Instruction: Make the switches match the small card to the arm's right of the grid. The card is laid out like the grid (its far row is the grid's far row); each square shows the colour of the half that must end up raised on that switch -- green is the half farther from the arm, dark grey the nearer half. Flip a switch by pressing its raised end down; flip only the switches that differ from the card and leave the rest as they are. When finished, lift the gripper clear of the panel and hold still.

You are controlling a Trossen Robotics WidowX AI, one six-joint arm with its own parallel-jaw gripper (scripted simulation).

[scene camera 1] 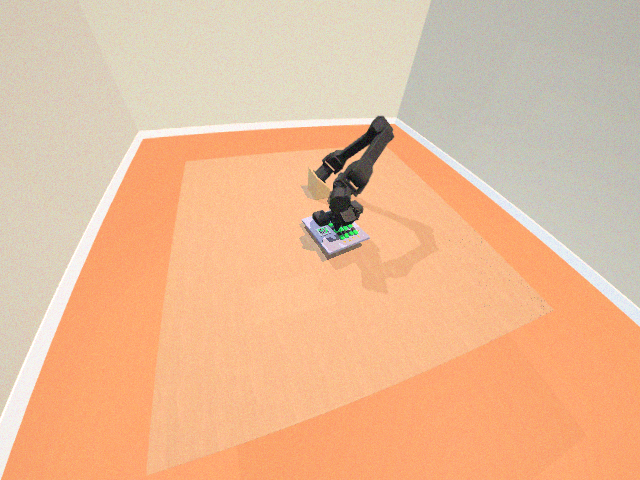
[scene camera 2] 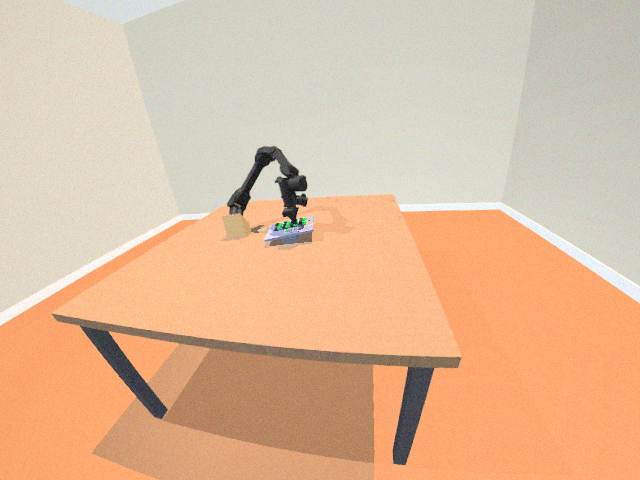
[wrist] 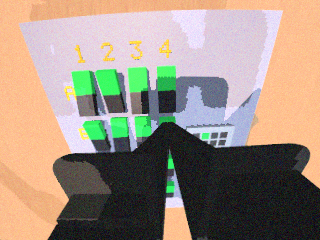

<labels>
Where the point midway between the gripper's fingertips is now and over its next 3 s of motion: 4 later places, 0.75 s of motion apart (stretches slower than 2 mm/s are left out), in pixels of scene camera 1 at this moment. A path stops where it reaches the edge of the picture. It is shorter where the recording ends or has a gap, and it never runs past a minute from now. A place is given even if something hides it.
The gripper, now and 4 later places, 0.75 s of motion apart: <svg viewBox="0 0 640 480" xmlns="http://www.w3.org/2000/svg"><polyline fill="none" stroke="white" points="336,230 337,221 342,209 342,216 341,217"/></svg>
</labels>
